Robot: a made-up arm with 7 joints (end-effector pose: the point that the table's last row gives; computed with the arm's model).
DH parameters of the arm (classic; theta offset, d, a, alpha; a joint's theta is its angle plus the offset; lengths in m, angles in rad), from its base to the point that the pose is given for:
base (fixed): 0 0 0 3.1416
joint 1: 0 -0.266 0 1.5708
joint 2: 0 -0.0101 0 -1.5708
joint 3: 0 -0.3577 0 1.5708
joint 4: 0 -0.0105 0 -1.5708
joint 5: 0 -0.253 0 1.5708
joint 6: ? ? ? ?
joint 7: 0 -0.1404 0 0
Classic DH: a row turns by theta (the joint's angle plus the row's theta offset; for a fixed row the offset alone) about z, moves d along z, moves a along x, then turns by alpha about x.
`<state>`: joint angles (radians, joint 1 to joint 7).
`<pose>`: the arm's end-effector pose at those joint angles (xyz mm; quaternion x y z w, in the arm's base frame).
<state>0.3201 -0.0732 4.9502 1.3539 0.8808 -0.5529 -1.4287</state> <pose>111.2 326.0 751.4 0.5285 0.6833 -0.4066 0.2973</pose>
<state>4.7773 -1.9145 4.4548 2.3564 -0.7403 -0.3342 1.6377</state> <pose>-292.6 -71.8 196.2 0.7527 -0.1313 0.5975 0.2432</pose>
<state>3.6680 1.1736 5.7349 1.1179 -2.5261 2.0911 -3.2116</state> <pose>-496.9 168.0 403.3 -0.0688 0.9973 0.0036 0.0241</pose>
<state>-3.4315 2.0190 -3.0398 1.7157 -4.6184 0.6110 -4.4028</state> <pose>-383.3 -236.7 449.8 -0.0055 0.9245 0.3789 0.0410</pose>
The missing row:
joint 6: 0 -0.0003 0 -1.5708
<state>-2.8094 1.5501 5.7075 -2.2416 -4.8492 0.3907 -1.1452</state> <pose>-39.3 255.8 489.2 -0.2756 -0.7957 0.4329 0.3218</pose>
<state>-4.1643 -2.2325 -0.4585 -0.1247 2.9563 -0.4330 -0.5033</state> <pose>303.7 507.1 -183.3 -0.3334 -0.4332 0.8320 0.0944</pose>
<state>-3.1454 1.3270 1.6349 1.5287 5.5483 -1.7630 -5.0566</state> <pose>-427.9 223.1 492.9 -0.9281 -0.1932 -0.3085 0.0787</pose>
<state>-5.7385 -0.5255 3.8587 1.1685 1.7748 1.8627 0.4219</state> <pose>-120.8 328.6 646.3 0.5417 -0.6738 -0.2971 0.4053</pose>
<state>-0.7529 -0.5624 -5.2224 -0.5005 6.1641 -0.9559 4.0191</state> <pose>-463.7 -153.5 691.2 0.4335 0.4586 0.3897 0.6708</pose>
